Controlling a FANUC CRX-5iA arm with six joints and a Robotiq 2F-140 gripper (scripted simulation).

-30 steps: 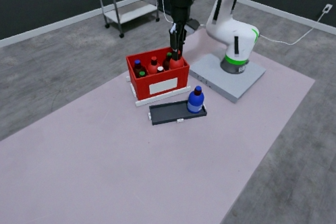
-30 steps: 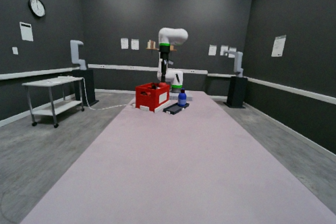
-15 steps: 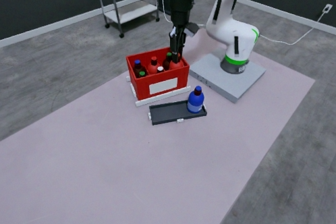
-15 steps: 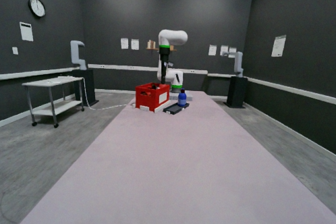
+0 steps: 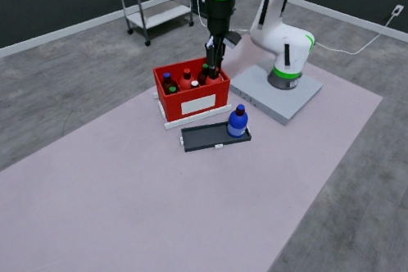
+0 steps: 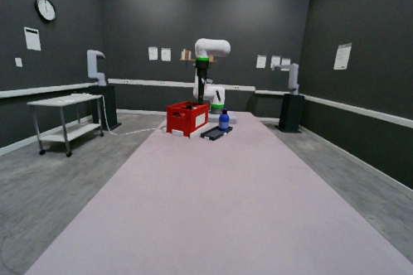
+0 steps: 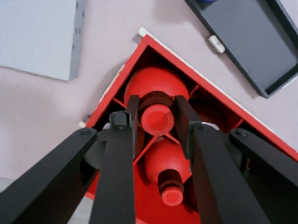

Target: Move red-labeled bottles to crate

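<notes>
Now: the red bottle 80 mm below my hand. From my hand the other things lie so: blue bottle: 180 mm to the left, 120 mm below, 50 mm ahead; then red crate: 130 mm below, 80 mm to the right, 60 mm ahead; then dark tray: 200 mm below, 130 mm to the left, 130 mm ahead.
</notes>
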